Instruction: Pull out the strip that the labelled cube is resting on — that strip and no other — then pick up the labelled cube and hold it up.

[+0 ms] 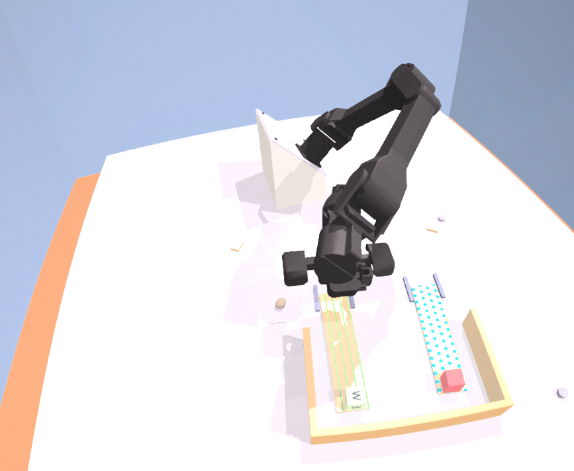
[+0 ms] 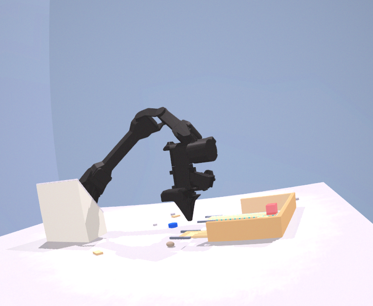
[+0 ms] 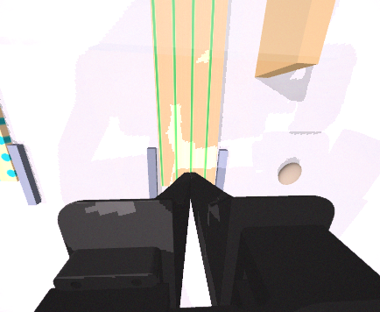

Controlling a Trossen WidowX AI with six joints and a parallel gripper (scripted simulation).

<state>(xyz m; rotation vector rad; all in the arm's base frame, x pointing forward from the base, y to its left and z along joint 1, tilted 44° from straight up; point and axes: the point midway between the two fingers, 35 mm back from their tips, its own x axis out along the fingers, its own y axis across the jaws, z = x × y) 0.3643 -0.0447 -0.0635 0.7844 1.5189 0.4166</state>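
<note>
Right now the strip is 90 mm ahead of my gripper tip, 20 mm to the right of it and 40 mm below it. From my gripper tip the other things lie so: blue disc: 90 mm behind, 130 mm to the left, 40 mm below; then brown pebble: 40 mm behind, 100 mm to the right, 40 mm below.
</note>
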